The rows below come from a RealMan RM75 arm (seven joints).
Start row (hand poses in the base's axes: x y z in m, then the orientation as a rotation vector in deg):
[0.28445, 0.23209, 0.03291, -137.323, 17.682, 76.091]
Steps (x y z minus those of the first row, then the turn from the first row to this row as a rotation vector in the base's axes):
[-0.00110, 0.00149, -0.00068, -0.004, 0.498, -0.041]
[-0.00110, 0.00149, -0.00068, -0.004, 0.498, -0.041]
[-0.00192, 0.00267, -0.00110, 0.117, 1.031, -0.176]
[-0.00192, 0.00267, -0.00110, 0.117, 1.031, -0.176]
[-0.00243, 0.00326, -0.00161, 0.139, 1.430, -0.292]
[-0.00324, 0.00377, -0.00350, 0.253, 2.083, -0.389]
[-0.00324, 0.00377, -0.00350, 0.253, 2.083, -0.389]
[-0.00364, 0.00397, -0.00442, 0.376, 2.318, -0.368]
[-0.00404, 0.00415, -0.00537, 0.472, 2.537, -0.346]
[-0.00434, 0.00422, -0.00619, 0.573, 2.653, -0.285]
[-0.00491, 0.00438, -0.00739, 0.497, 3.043, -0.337]
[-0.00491, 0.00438, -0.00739, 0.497, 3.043, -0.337]
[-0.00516, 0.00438, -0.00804, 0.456, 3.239, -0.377]
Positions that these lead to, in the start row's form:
[0.28335, 0.23358, 0.03223, -137.011, 17.870, 76.690]
[0.28335, 0.23358, 0.03223, -137.011, 17.870, 76.690]
[0.28253, 0.23476, 0.03181, -136.530, 18.085, 77.269]
[0.28253, 0.23476, 0.03181, -136.530, 18.085, 77.269]
[0.28202, 0.23535, 0.03130, -136.217, 18.313, 77.706]
[0.28121, 0.23586, 0.02941, -135.681, 18.521, 78.447]
[0.28121, 0.23586, 0.02941, -135.681, 18.521, 78.447]
[0.28081, 0.23606, 0.02849, -135.446, 18.471, 78.724]
[0.28041, 0.23624, 0.02754, -135.243, 18.434, 78.986]
[0.28011, 0.23631, 0.02672, -135.117, 18.321, 79.139]
[0.27954, 0.23647, 0.02552, -134.914, 18.544, 79.605]
[0.27954, 0.23647, 0.02552, -134.914, 18.544, 79.605]
[0.27929, 0.23647, 0.02487, -134.807, 18.674, 79.834]

